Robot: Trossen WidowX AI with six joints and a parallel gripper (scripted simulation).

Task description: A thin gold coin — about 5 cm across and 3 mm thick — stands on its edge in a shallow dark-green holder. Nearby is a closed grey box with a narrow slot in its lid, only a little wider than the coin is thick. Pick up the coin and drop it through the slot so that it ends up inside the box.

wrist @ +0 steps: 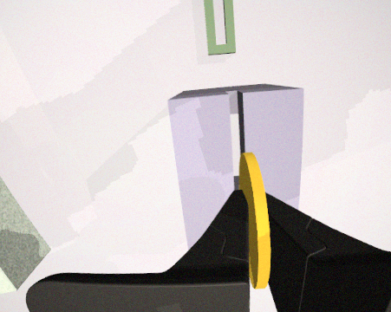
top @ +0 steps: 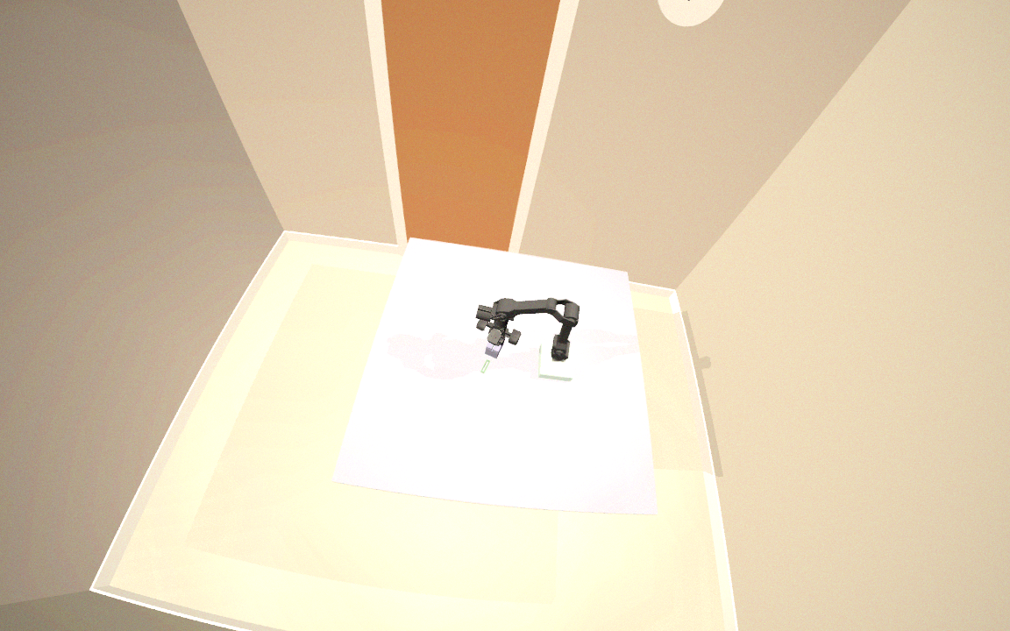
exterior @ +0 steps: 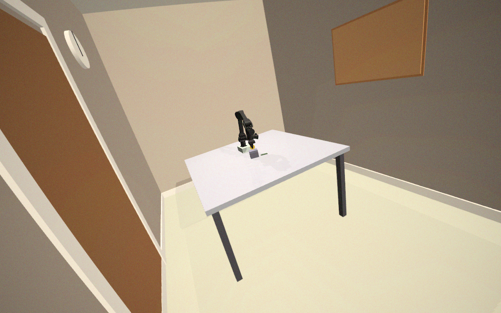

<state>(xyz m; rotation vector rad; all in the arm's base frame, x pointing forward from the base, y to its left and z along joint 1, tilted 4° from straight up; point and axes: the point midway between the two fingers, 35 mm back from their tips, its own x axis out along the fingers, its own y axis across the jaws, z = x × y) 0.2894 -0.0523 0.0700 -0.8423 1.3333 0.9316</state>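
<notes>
The gold coin is 10 mm above my gripper tip.
</notes>
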